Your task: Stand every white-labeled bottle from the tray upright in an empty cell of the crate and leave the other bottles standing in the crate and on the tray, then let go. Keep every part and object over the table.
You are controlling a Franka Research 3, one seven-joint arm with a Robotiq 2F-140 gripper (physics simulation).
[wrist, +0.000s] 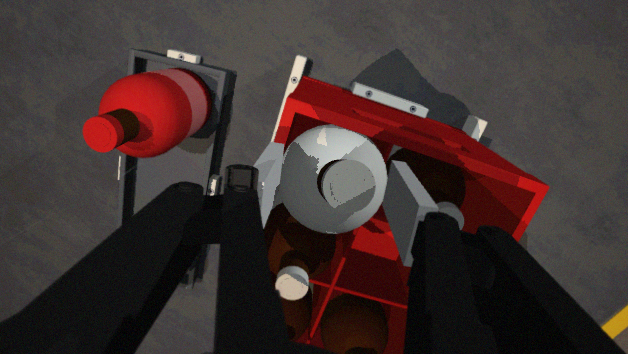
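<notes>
A grey-white bottle (302,200) stands upright in the upper left cell of the red crate (320,106), seen from above with its round cap facing the camera. My gripper (334,175) is partly open, with one pad on each side of this bottle and no firm grip on it. Its label is hidden. A red bottle (160,112) with a pale pink band stands on the dark-framed tray (222,125) at the left. Brown bottles stand in the crate: one with a white cap (292,283), one (355,325) at the bottom edge, and one with a grey cap (451,214) partly behind the right finger.
Pale brackets (390,100) (293,82) sit at the crate's upper side and upper left corner. The crate's thin red dividers (327,300) cross below the grey-white bottle. The black gripper linkages cover part of the tray and crate. A yellow stripe (617,320) crosses the lower right corner.
</notes>
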